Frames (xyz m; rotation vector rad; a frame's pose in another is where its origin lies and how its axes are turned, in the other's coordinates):
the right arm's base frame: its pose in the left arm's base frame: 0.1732 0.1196 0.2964 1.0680 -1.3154 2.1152
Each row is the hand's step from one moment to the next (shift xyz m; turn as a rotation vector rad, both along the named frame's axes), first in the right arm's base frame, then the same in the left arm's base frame.
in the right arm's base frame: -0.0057 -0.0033 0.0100 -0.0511 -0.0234 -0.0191
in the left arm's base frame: 0.0096 -0.0071 -0.0001 0.0401 0.0297 -0.0322
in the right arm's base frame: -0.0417 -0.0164 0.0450 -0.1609 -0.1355 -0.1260
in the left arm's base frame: 0.0541 -0.0308 -0.0124 0.1438 0.1802 -0.0835
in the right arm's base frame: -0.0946 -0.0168 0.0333 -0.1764 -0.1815 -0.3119
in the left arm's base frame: 0.0823 -0.0182 -0.0569 0.1137 0.3670 -0.1173
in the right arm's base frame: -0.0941 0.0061 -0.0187 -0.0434 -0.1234 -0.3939
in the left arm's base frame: 0.0462 0.0174 -0.0825 -0.0394 0.4080 -0.0655
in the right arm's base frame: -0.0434 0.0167 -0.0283 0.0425 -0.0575 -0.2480
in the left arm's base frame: 0.0041 0.0191 -0.0508 -0.0815 0.2449 0.0026
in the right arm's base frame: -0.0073 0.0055 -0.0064 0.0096 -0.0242 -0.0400
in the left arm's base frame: -0.0018 0.0034 -0.0105 -0.0045 0.0462 0.0109
